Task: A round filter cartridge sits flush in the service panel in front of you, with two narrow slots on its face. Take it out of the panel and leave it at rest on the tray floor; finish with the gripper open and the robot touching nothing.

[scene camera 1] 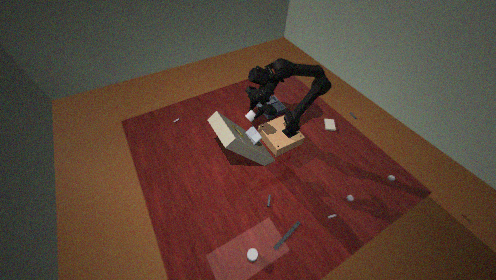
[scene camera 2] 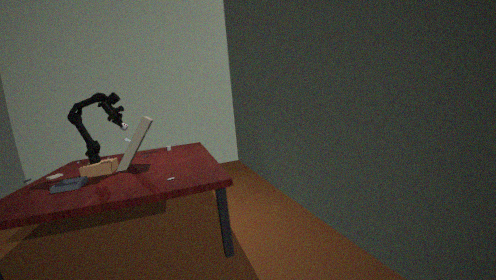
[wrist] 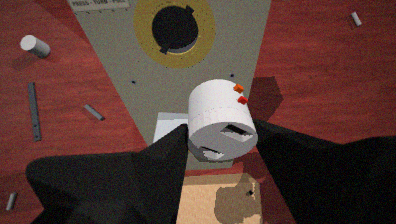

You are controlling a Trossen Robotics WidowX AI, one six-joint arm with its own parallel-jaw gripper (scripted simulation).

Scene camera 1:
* service panel
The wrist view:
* my gripper
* white round filter cartridge
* service panel
